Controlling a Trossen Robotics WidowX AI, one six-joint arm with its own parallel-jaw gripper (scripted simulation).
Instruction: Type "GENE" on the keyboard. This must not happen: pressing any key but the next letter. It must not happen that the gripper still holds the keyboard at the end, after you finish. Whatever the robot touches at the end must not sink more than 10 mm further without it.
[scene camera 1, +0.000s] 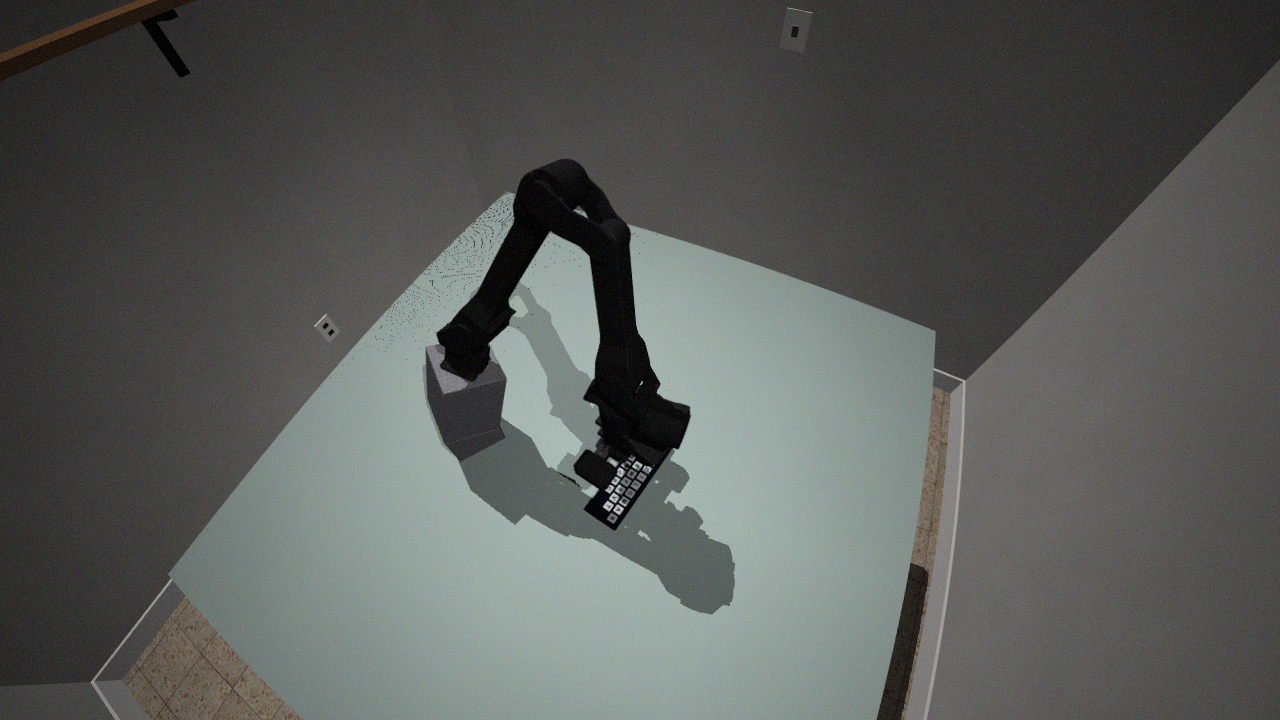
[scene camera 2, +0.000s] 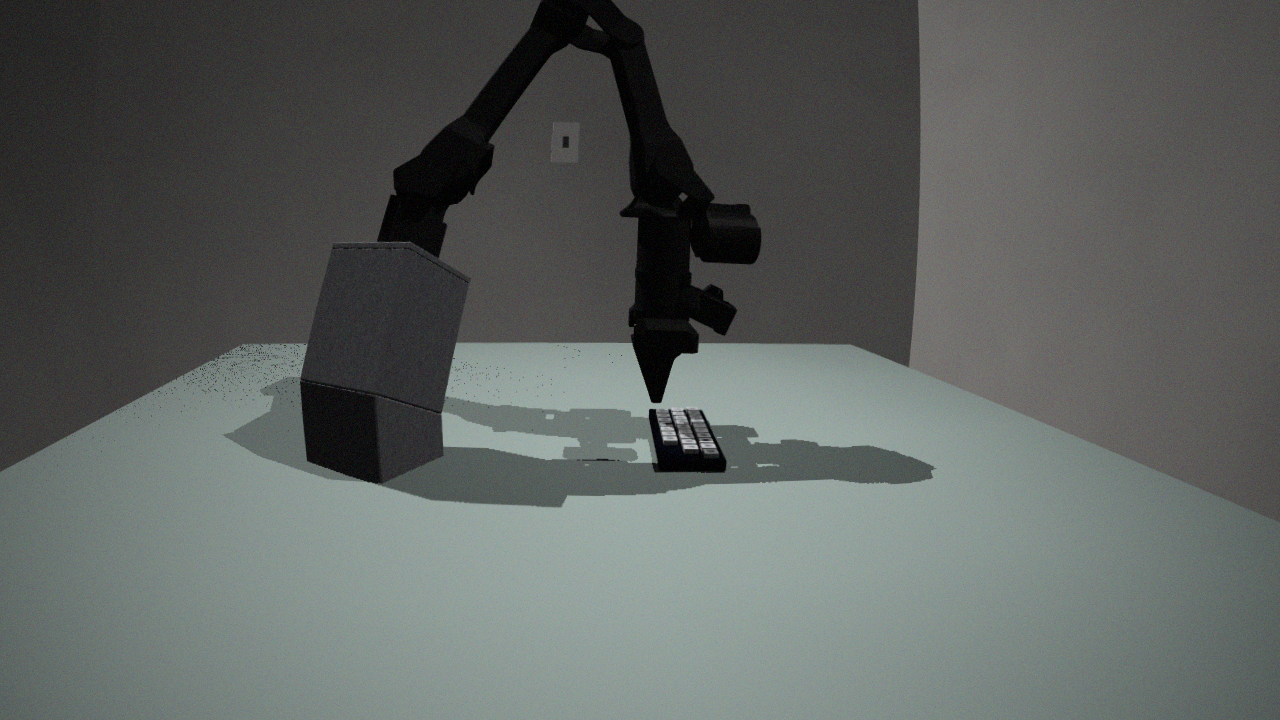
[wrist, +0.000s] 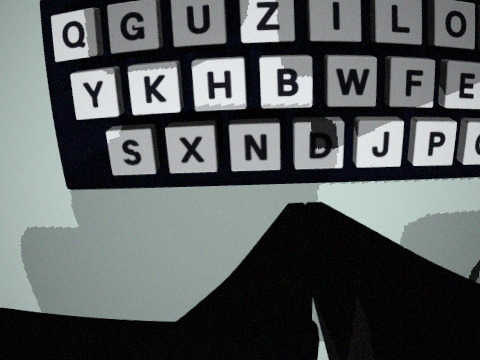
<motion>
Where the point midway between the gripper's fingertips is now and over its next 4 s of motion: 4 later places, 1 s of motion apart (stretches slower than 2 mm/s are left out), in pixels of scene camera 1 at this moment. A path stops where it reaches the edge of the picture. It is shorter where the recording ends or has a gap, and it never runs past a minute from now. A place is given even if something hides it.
My gripper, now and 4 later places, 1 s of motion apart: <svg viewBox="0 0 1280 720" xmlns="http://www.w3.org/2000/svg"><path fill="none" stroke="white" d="M622 453L659 446L659 452L658 453L658 450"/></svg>
</motion>
